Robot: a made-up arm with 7 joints. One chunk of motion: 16 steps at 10 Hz.
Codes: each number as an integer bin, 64 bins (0 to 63) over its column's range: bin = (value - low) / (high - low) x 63, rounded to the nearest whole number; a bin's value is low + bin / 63 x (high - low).
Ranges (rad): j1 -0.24..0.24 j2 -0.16..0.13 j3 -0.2..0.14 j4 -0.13..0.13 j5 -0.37..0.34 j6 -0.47..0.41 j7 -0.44..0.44
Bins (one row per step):
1: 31 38 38 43 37 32 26
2: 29 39 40 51 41 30 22
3: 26 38 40 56 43 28 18
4: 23 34 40 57 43 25 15
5: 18 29 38 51 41 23 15
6: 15 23 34 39 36 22 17
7: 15 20 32 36 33 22 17
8: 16 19 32 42 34 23 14
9: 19 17 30 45 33 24 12
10: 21 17 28 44 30 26 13
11: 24 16 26 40 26 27 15
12: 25 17 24 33 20 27 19
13: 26 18 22 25 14 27 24
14: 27 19 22 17 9 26 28
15: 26 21 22 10 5 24 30
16: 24 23 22 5 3 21 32
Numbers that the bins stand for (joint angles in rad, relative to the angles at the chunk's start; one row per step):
1: -0.0038 0.0149 0.0051 0.0475 0.0470 -0.0230 -0.0768
2: -0.0190 0.0195 0.0159 0.0805 0.0921 -0.0510 -0.1327
3: -0.0419 0.0149 0.0159 0.1011 0.1146 -0.0789 -0.1886
4: -0.0648 -0.0035 0.0159 0.1052 0.1146 -0.1208 -0.2305
5: -0.1029 -0.0265 0.0051 0.0805 0.0921 -0.1487 -0.2305
6: -0.1257 -0.0541 -0.0165 0.0310 0.0357 -0.1627 -0.2025
7: -0.1257 -0.0679 -0.0273 0.0186 0.0019 -0.1627 -0.2025
8: -0.1181 -0.0725 -0.0273 0.0433 0.0132 -0.1487 -0.2444
9: -0.0952 -0.0817 -0.0381 0.0557 0.0019 -0.1348 -0.2724
10: -0.0800 -0.0817 -0.0489 0.0516 -0.0319 -0.1068 -0.2584
11: -0.0571 -0.0863 -0.0597 0.0351 -0.0770 -0.0929 -0.2305
12: -0.0495 -0.0817 -0.0705 0.0062 -0.1446 -0.0929 -0.1746
13: -0.0419 -0.0771 -0.0813 -0.0268 -0.2122 -0.0929 -0.1048
14: -0.0343 -0.0725 -0.0813 -0.0598 -0.2686 -0.1068 -0.0489
15: -0.0419 -0.0633 -0.0813 -0.0887 -0.3137 -0.1348 -0.0210
16: -0.0571 -0.0541 -0.0813 -0.1094 -0.3362 -0.1767 0.0070

